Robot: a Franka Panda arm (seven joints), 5 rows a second.
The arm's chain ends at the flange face. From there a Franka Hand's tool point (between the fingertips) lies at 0.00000 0.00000 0.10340 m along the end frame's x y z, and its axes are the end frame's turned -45 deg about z.
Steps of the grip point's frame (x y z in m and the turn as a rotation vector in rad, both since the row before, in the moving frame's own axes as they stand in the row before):
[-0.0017 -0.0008 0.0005 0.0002 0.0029 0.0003]
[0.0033 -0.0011 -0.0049 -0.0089 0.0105 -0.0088]
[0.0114 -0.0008 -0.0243 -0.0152 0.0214 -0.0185]
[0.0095 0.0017 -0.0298 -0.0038 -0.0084 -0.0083]
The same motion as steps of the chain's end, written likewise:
[-0.0020 0.0009 0.0005 0.0022 0.0019 0.0003]
[0.0001 -0.0030 -0.0049 0.0011 0.0137 -0.0088]
[0.0048 -0.0081 -0.0243 0.0044 0.0259 -0.0185]
[0.0083 -0.0064 -0.0298 -0.0086 -0.0033 -0.0083]

